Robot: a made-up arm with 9 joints. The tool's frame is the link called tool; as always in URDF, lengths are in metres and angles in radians.
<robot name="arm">
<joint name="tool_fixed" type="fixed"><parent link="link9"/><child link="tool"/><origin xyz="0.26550 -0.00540 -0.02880"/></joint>
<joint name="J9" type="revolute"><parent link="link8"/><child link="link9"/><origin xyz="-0.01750 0.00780 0.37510"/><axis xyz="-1 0 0"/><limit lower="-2.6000" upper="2.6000" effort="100" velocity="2.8"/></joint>
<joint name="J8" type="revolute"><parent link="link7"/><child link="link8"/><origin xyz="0.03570 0.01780 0.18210"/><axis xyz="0 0 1"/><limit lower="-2.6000" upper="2.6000" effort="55" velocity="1.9"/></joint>
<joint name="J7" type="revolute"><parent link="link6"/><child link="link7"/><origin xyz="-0.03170 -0.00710 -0.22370"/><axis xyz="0 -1 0"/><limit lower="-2.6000" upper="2.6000" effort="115" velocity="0.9"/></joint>
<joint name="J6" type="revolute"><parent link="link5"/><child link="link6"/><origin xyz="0.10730 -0.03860 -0.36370"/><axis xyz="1 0 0"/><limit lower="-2.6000" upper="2.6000" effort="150" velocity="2.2"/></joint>
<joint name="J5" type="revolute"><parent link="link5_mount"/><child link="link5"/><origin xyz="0.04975 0.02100 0.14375"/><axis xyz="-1 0 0"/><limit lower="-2.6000" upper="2.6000" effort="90" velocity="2.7"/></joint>
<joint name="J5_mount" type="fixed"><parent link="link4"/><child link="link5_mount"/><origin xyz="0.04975 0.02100 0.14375"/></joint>
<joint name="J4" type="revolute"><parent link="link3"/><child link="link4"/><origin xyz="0.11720 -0.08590 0.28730"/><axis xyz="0 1 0"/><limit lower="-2.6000" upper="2.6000" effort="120" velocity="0.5"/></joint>
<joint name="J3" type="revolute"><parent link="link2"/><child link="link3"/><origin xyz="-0.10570 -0.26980 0.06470"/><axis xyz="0 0 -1"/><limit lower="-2.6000" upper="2.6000" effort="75" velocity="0.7"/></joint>
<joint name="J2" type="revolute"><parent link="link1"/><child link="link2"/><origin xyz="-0.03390 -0.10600 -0.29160"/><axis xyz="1 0 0"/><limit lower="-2.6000" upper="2.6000" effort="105" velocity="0.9"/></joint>
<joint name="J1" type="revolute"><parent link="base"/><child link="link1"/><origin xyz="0.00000 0.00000 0.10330"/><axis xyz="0 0 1"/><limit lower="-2.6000" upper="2.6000" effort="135" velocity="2.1"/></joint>
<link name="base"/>
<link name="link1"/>
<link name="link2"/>
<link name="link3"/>
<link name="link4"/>
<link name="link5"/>
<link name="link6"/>
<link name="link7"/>
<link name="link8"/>
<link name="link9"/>
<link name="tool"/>
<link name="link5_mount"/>
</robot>
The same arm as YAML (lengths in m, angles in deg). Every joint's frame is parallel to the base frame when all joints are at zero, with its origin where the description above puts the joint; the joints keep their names.
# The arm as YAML. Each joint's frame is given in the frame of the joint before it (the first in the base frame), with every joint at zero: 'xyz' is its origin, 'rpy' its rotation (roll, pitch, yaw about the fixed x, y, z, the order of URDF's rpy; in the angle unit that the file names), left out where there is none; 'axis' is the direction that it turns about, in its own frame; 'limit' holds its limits. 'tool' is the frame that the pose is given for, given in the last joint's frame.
units:
  length: m
  angle: deg
joints:
  - name: J1
    type: revolute
    origin:
      xyz: [0.0, 0.0, 0.1033]
    axis: [0.0, 0.0, 1.0]
    limit:
      lower: -148.97
      upper: 148.97
  - name: J2
    type: revolute
    origin:
      xyz: [-0.0339, -0.106, -0.2916]
    axis: [1.0, 0.0, 0.0]
    limit:
      lower: -148.97
      upper: 148.97
  - name: J3
    type: revolute
    origin:
      xyz: [-0.1057, -0.2698, 0.0647]
    axis: [0.0, 0.0, -1.0]
    limit:
      lower: -148.97
      upper: 148.97
  - name: J4
    type: revolute
    origin:
      xyz: [0.1172, -0.0859, 0.2873]
    axis: [0.0, 1.0, 0.0]
    limit:
      lower: -148.97
      upper: 148.97
  - name: J5
    type: revolute
    origin:
      xyz: [0.0995, 0.042, 0.2875]
    axis: [-1.0, 0.0, 0.0]
    limit:
      lower: -148.97
      upper: 148.97
  - name: J6
    type: revolute
    origin:
      xyz: [0.1073, -0.0386, -0.3637]
    axis: [1.0, 0.0, 0.0]
    limit:
      lower: -148.97
      upper: 148.97
  - name: J7
    type: revolute
    origin:
      xyz: [-0.0317, -0.0071, -0.2237]
    axis: [0.0, -1.0, 0.0]
    limit:
      lower: -148.97
      upper: 148.97
  - name: J8
    type: revolute
    origin:
      xyz: [0.0357, 0.0178, 0.1821]
    axis: [0.0, 0.0, 1.0]
    limit:
      lower: -148.97
      upper: 148.97
  - name: J9
    type: revolute
    origin:
      xyz: [-0.0175, 0.0078, 0.3751]
    axis: [-1.0, 0.0, 0.0]
    limit:
      lower: -148.97
      upper: 148.97
tool:
  origin:
    xyz: [0.2655, -0.0054, -0.0288]

